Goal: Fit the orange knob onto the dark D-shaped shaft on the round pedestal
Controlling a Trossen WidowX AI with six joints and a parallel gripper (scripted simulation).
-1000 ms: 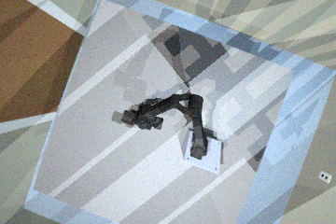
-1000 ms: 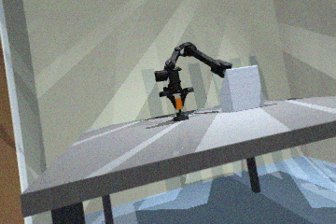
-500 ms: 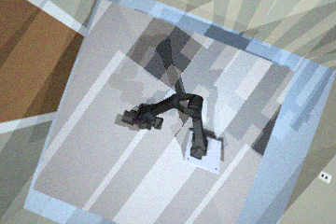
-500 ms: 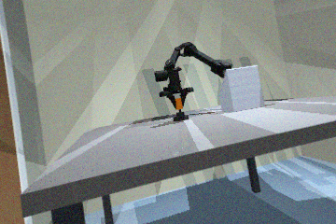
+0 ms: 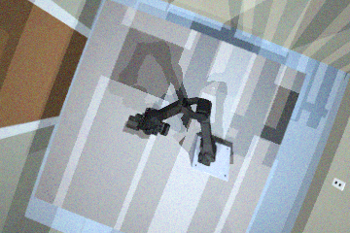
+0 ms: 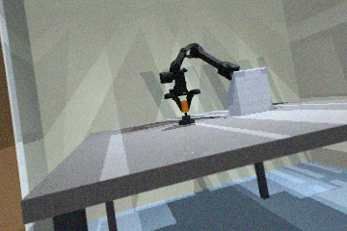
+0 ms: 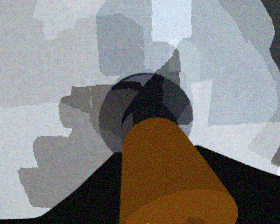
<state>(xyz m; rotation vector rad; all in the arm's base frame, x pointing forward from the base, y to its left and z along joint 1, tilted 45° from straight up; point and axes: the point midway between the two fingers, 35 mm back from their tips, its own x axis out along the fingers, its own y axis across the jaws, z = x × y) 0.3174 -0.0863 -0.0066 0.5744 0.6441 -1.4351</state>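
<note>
The orange knob lies 2 cm above my gripper tip. Also, from my gripper tip: dark round pedestal (4 cm below).
</note>
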